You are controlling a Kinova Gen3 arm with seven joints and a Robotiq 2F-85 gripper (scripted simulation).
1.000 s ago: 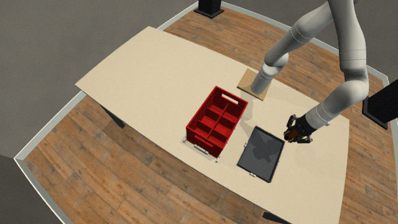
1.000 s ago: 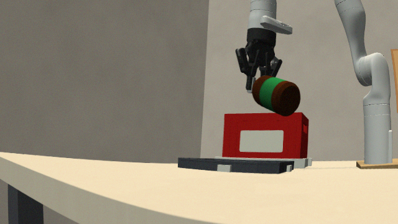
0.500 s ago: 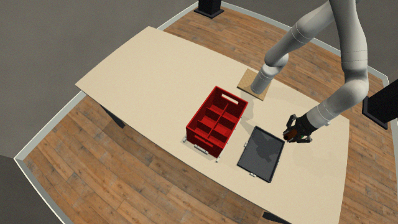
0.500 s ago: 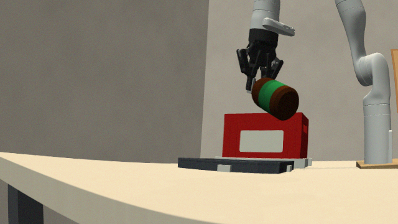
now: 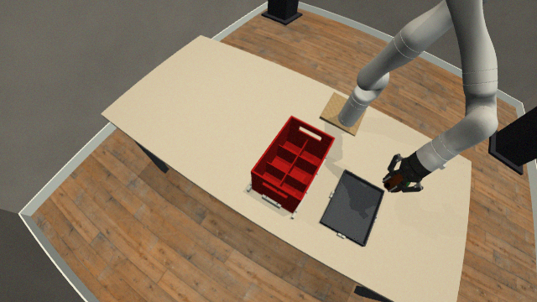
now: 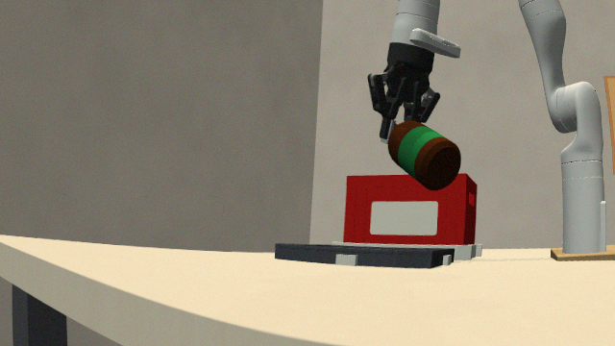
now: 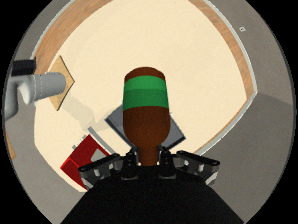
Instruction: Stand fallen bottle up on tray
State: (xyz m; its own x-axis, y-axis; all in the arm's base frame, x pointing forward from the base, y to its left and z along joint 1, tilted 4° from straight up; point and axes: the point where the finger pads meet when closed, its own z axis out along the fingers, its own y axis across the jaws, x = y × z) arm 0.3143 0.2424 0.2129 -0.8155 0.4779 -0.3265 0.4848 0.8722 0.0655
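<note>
Now: the brown bottle 40 mm behind my hand, 20 mm to the left of it and 30 mm below it. The rest, counted from my hand: dark grey tray (50 mm ahead, 30 mm to the right, 190 mm below); then red crate (90 mm ahead, 320 mm to the right, 120 mm below).
</note>
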